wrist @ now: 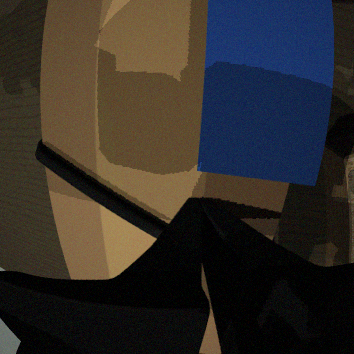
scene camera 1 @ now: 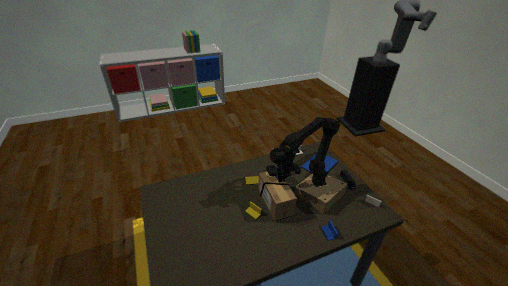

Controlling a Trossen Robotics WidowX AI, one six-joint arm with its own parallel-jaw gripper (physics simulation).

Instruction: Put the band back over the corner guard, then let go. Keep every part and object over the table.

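Where they show: gripper, fingertip midpoint: [wrist: 197, 207] [scene camera 1: 279, 181]; arm's base, origin of the base link: [scene camera 1: 319, 182].
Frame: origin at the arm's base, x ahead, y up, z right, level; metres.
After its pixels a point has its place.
A cardboard box [scene camera 1: 284, 207] @(x 0.274, y 0.026, z -0.138 m) [wrist: 145, 120] @(x 0.278, y 0.071, z 0.031 m) lies on the table. A blue corner guard [wrist: 267, 120] @(x 0.234, y 0.078, z 0.040 m) covers part of its long top edge; in the scene view it is mostly hidden by the gripper. A thin black band [scene camera 1: 274, 183] @(x 0.284, y 0.077, z -0.010 m) [wrist: 100, 189] @(x 0.295, y 0.075, z -0.001 m) crosses the box top at a slant, nearer the bottom of the wrist view than the guard, and wraps over the box's left edge there. Its right part is hidden behind my fingers in the wrist view. My gripper [scene camera 1: 281, 178] @(x 0.253, y 0.072, z 0.000 m) [wrist: 197, 207] @(x 0.253, y 0.072, z 0.000 m) is shut, its tips together beside the band and just off the guard's lower end. I see nothing held between them.
The arm's base stands on a wooden block [scene camera 1: 320, 192] @(x 0.036, y 0.010, z -0.081 m) right of the box. Yellow brackets [scene camera 1: 253, 211] @(x 0.410, y -0.066, z -0.046 m) [scene camera 1: 251, 180] @(x 0.356, y -0.052, z 0.174 m) lie to the left. A blue bracket [scene camera 1: 330, 231] @(x 0.071, y -0.065, z -0.277 m) lies near the front edge, a white one [scene camera 1: 373, 200] @(x -0.254, y -0.041, z -0.176 m) at right. A blue sheet [scene camera 1: 327, 163] @(x -0.183, y -0.064, z 0.203 m) lies behind the base.
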